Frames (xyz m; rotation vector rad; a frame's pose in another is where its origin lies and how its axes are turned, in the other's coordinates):
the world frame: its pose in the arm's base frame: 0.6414 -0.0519 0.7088 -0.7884 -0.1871 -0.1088
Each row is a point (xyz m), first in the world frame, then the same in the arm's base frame.
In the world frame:
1: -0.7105 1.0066 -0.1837
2: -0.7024 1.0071 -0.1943
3: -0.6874 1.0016 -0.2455
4: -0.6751 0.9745 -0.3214
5: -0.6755 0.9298 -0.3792
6: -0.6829 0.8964 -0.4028
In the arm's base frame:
1: 0.1378 0.5417 -0.2637
2: 0.1471 0.5343 -0.2697
3: 0.1673 0.4935 -0.2981
4: 0.1844 0.4201 -0.3291
5: 0.1839 0.3475 -0.3380
6: 0.1741 0.3075 -0.3326

